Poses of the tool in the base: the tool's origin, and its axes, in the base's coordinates. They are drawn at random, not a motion.
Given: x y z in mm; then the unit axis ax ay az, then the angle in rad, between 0 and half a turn.
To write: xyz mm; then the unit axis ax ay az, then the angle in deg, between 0 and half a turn. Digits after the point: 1 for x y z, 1 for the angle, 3 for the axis.
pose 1, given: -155.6 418.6 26.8 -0.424 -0.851 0.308 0.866
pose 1, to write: -155.6 418.6 26.8 -0.424 -0.851 0.308 49.6
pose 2, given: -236.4 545.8 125.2 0.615 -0.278 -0.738 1.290
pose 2, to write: -236.4 545.8 125.2 0.615 -0.278 -0.738 73.9
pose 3, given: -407.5 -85.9 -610.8 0.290 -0.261 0.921 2.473
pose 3, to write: -407.5 -85.9 -610.8 0.290 -0.261 0.921 141.7
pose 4, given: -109.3 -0.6 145.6 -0.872 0.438 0.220 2.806
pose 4, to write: -109.3 -0.6 145.6 -0.872 0.438 0.220 160.8
